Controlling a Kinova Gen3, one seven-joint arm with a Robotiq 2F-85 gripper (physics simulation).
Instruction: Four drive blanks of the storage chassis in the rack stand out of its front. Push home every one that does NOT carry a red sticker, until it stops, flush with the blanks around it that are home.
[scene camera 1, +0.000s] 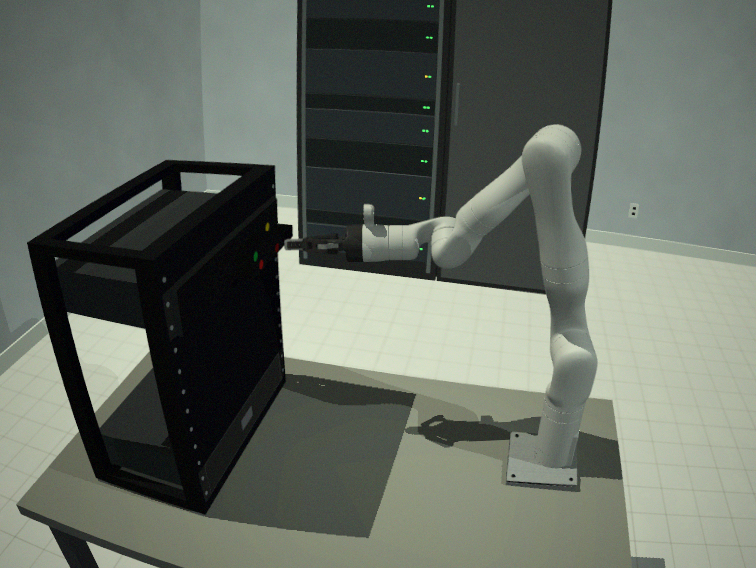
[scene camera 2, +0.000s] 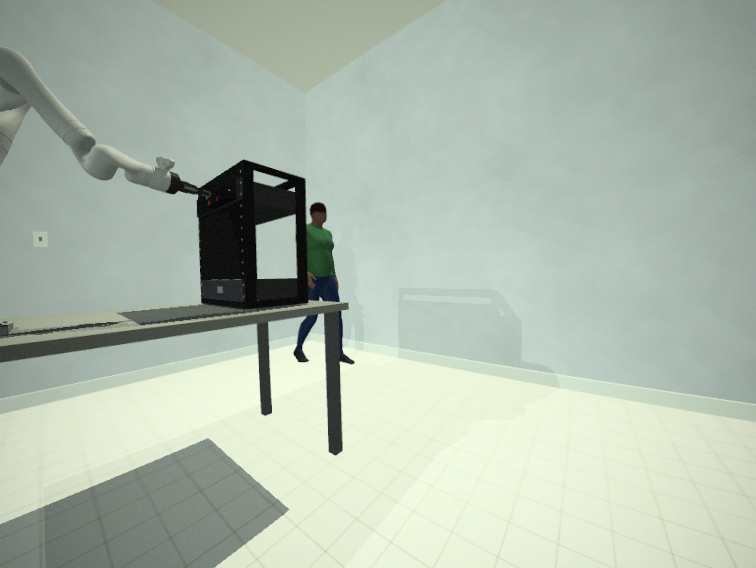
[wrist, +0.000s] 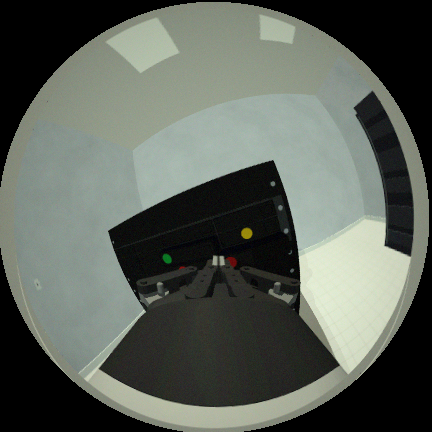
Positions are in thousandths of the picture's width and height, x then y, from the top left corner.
Observation:
In view: the gripper (scene camera 1: 376, 430) and a black rack (scene camera 1: 264, 478).
The black rack is seen too in scene camera 2 (scene camera 2: 301, 386) and in the wrist view (wrist: 566, 499). The gripper also shows in the wrist view (wrist: 503, 608).

